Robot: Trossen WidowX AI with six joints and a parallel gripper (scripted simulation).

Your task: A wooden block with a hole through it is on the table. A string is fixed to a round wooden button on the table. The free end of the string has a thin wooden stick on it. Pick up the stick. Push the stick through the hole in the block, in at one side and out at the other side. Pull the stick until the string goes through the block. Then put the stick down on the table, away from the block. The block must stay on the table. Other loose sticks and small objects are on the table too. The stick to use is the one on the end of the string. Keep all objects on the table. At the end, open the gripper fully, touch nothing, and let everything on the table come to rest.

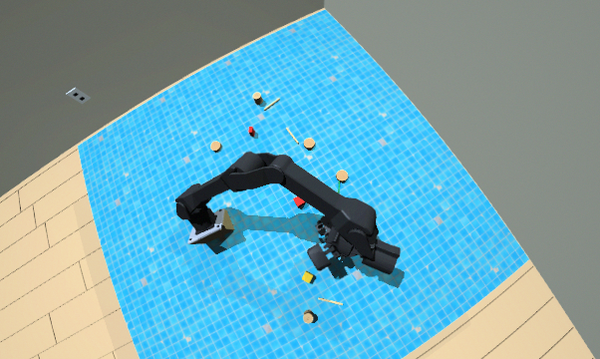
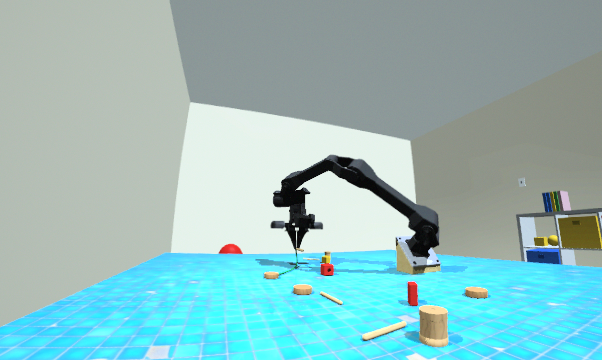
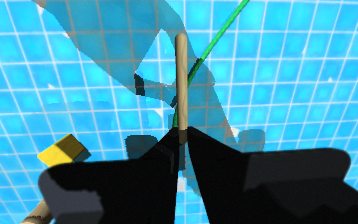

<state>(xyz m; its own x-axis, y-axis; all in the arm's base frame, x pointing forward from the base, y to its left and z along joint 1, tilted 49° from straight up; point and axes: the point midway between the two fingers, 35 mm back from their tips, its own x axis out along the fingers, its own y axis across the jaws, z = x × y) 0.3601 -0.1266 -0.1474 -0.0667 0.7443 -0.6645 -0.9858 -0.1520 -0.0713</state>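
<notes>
Right now the yellow cube is 13 cm behind my gripper tip, 6 cm to the right of it and 5 cm below it. Also, from my gripper tip: red upright piece: 47 cm to the left, 13 cm behind, 4 cm below; then wooden cylinder: 59 cm to the left, 6 cm behind, 4 cm below; then round wooden button: 19 cm to the left, 10 cm ahead, 5 cm below.
</notes>
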